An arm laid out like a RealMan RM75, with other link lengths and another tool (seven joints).
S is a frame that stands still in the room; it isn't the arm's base.
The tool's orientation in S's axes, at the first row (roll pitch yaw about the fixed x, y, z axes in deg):
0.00, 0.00, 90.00
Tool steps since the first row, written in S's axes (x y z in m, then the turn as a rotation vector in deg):
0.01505, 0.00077, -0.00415, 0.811, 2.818, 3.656
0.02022, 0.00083, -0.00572, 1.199, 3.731, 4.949
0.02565, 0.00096, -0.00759, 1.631, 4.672, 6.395
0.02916, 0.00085, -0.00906, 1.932, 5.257, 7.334
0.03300, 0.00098, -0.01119, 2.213, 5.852, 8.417
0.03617, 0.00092, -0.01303, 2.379, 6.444, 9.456
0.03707, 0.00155, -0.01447, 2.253, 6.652, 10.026
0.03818, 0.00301, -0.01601, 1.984, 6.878, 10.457
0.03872, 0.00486, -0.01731, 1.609, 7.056, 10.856
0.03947, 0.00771, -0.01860, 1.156, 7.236, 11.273
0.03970, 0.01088, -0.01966, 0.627, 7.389, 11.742
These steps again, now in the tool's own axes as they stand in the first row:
0.00077, -0.01505, -0.00415, 2.818, -0.811, 3.656
0.00083, -0.02022, -0.00572, 3.731, -1.199, 4.949
0.00096, -0.02565, -0.00759, 4.672, -1.631, 6.395
0.00085, -0.02916, -0.00906, 5.257, -1.932, 7.334
0.00098, -0.03300, -0.01119, 5.852, -2.213, 8.417
0.00092, -0.03617, -0.01303, 6.444, -2.379, 9.456
0.00155, -0.03707, -0.01447, 6.652, -2.253, 10.026
0.00301, -0.03818, -0.01601, 6.878, -1.984, 10.457
0.00486, -0.03872, -0.01731, 7.056, -1.609, 10.856
0.00771, -0.03947, -0.01860, 7.236, -1.156, 11.273
0.01088, -0.03970, -0.01966, 7.389, -0.627, 11.742

